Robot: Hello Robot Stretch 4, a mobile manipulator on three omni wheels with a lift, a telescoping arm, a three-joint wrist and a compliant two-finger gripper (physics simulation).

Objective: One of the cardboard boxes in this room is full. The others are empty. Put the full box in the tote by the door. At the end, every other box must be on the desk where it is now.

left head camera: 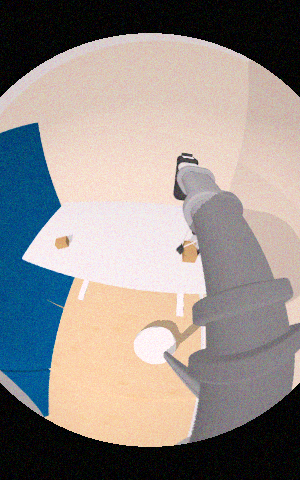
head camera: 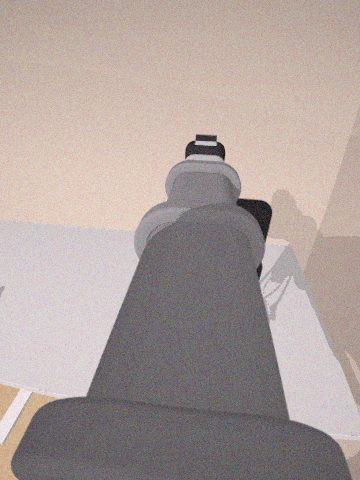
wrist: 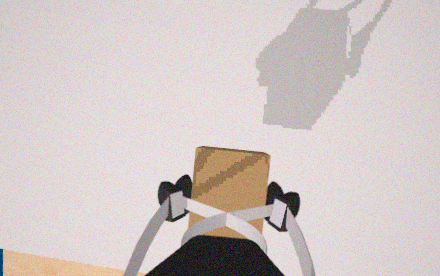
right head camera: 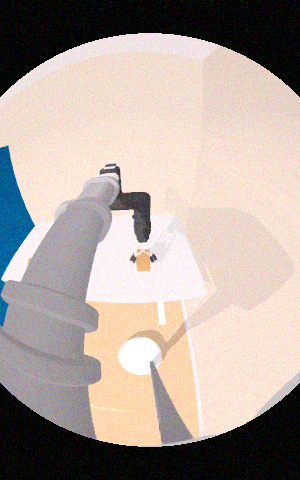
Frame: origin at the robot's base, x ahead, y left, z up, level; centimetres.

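Where they show: gripper, fingertip midpoint: [left head camera: 187,252] [wrist: 228,193] [right head camera: 142,261]; robot's base, origin of the base link: [left head camera: 154,343] [right head camera: 140,354].
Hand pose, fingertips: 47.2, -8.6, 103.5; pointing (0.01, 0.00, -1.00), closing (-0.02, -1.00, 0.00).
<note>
Each offset is from my fingertips to the centre of the thing, as dx, dy, dz. Level surfaces: height alone.
A brown cardboard box @[-0.2, +0.0, +1.8] [left head camera: 189,252] [right head camera: 143,261] [wrist: 231,175] is between the two fingertips of my gripper [right head camera: 143,258] [wrist: 228,193], which is shut on it. The gripper points down and holds the box above the right part of the white desk @[dz -11.2] [left head camera: 125,240] [right head camera: 175,285] [wrist: 100,125]; the shadow of both lies on the desk apart from the box. A second cardboard box @[+7.0, +79.9, -8.8] [left head camera: 62,242] stands on the left part of the desk, and a sliver of a box [right head camera: 30,262] shows beside the arm in the right head view. Whether the boxes are full does not show. The tote and the door do not show.
A large blue surface [left head camera: 25,225] [right head camera: 12,200] stands left of the desk. A white round object [left head camera: 154,345] [right head camera: 140,355] is low in front of the desk, over the wooden floor @[dz -106.2] [left head camera: 110,400]. Walls stand behind and to the right of the desk. The arm [head camera: 195,310] covers part of the desk.
</note>
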